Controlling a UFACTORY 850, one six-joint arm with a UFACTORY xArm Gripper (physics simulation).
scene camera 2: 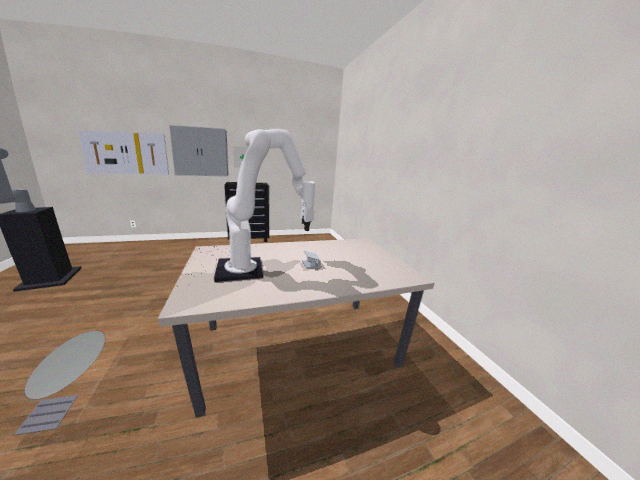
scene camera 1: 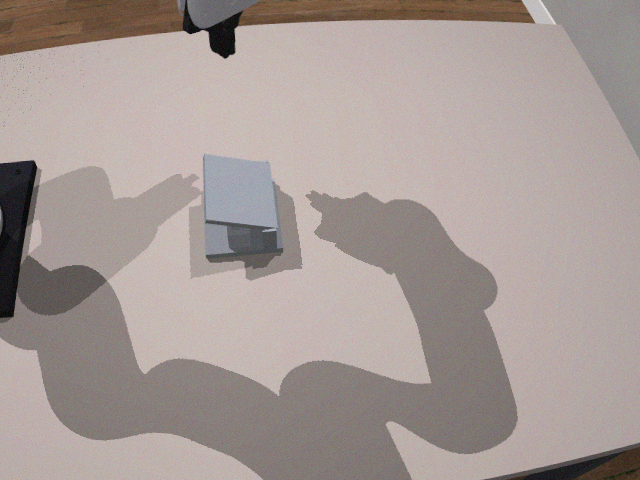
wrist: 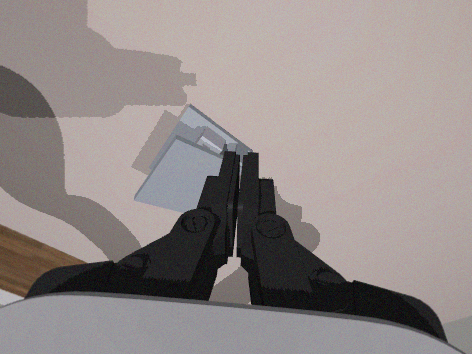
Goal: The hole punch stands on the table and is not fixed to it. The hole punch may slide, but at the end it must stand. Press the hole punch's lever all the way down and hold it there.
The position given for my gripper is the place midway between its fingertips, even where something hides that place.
Note:
I see my gripper (scene camera 1: 223, 51) and a hole punch (scene camera 1: 220, 241).
The hole punch also shows in the wrist view (wrist: 195, 126). My gripper is seen too in the wrist view (wrist: 241, 176).

